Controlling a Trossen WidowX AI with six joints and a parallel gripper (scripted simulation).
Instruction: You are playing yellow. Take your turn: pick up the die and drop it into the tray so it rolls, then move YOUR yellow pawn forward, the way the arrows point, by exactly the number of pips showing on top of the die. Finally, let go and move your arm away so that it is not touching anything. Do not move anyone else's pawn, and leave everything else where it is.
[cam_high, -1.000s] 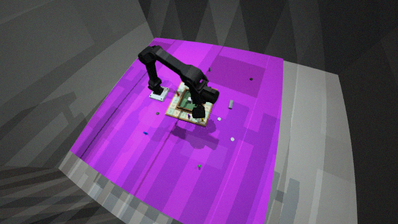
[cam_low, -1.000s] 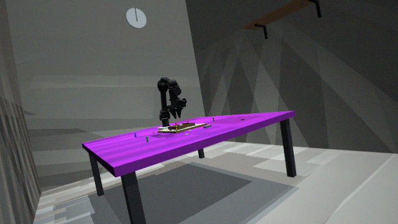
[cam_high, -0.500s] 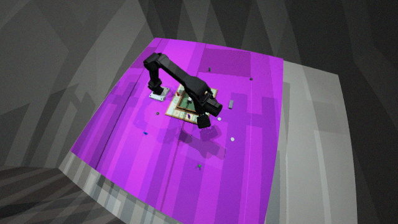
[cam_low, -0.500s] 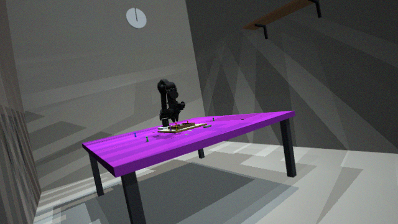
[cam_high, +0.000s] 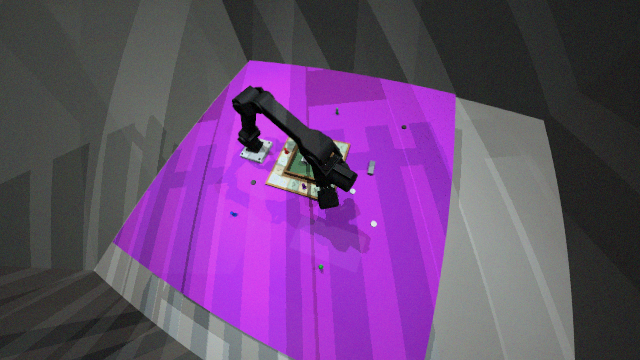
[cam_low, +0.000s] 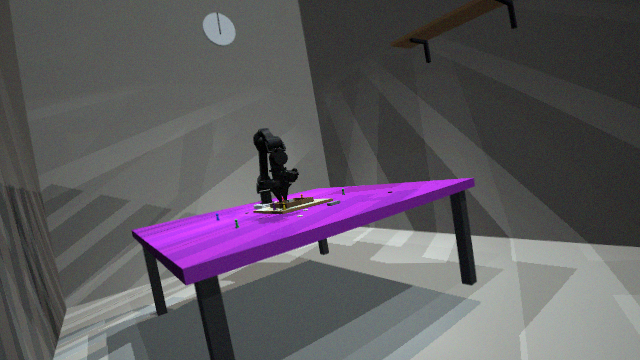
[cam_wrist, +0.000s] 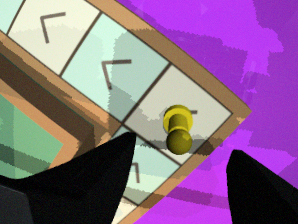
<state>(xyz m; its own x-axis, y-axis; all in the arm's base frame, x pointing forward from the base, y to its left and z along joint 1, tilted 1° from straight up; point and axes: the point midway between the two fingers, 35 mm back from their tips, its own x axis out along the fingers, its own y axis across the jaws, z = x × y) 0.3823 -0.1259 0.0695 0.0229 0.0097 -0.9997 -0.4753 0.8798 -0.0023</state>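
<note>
Now: the yellow pawn 2 cm below my gripper tip. From my gripper tip the other things lie so: green tray: 11 cm behind, 11 cm to the left, 4 cm below; purple pawn: 9 cm behind, 2 cm below; white die: 13 cm behind, 11 cm to the left, 2 cm below.
</note>
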